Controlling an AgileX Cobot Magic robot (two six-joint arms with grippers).
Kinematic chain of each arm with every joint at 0, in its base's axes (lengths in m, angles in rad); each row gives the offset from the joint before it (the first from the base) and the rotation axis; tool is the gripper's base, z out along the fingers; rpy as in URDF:
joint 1: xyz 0 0 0.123 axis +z
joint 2: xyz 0 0 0 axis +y
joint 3: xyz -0.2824 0 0.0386 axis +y
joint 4: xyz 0.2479 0 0.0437 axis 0.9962 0 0.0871
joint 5: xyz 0 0 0 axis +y
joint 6: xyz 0.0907 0 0.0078 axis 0.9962 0 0.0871
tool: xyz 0 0 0 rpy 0 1.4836 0
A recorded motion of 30 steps. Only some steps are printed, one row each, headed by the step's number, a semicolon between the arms.
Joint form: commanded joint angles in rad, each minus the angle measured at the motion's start. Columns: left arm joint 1, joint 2, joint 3, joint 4, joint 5, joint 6; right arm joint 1, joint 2, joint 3, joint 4, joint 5, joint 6.
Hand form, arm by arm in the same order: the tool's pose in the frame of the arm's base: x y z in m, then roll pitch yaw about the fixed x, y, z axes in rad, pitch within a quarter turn. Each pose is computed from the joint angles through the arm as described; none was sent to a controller.
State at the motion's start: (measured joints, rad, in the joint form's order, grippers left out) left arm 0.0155 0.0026 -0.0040 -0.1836 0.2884 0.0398; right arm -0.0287 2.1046 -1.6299 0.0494 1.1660 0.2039
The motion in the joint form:
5: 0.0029 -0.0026 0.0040 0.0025 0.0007 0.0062; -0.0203 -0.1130 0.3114 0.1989 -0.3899 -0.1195
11: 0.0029 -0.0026 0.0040 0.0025 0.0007 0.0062; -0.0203 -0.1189 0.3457 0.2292 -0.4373 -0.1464
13: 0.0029 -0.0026 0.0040 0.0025 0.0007 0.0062; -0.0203 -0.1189 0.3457 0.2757 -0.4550 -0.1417
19: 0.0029 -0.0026 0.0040 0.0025 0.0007 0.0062; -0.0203 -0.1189 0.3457 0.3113 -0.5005 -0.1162
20: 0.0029 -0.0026 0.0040 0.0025 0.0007 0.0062; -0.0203 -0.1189 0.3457 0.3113 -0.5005 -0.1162
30: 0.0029 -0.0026 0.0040 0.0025 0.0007 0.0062; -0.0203 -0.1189 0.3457 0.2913 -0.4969 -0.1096
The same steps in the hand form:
5: 0.0547 -0.0037 0.1873 -2.5385 1.3306 -2.5588; 0.3918 -0.0035 0.1572 2.9164 0.1720 2.8292
11: 0.0547 -0.0037 0.1873 -2.5385 1.3306 -2.5588; 0.3889 -0.0024 0.1525 2.8989 0.1902 2.8245
13: 0.0547 -0.0037 0.1873 -2.5385 1.3306 -2.5588; 0.3910 -0.0001 0.1535 2.8589 0.1952 2.7813
19: 0.0547 -0.0037 0.1873 -2.5385 1.3306 -2.5588; 0.3953 0.0005 0.1550 2.8195 0.2211 2.7163
20: 0.0547 -0.0037 0.1873 -2.5385 1.3306 -2.5588; 0.3953 0.0005 0.1550 2.8195 0.2211 2.7163
30: 0.0547 -0.0037 0.1873 -2.5385 1.3306 -2.5588; 0.3947 -0.0004 0.1546 2.8343 0.2216 2.7260

